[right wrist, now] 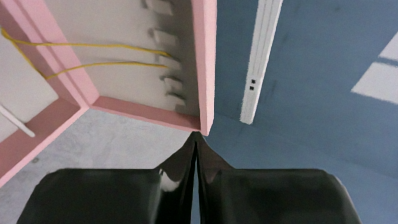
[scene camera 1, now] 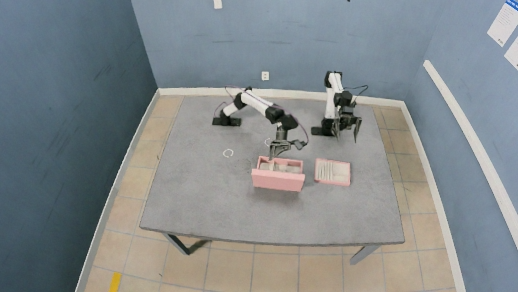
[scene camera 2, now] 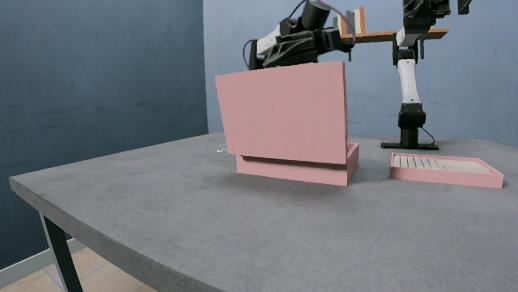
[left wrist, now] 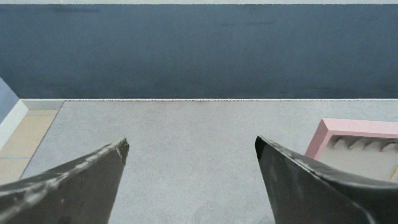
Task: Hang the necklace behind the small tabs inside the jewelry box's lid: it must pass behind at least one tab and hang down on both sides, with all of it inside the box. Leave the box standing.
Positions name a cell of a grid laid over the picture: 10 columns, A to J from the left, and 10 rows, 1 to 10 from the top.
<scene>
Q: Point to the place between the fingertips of my right gripper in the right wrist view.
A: E7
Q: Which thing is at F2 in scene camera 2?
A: My right gripper.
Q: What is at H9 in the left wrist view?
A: My left gripper.
</scene>
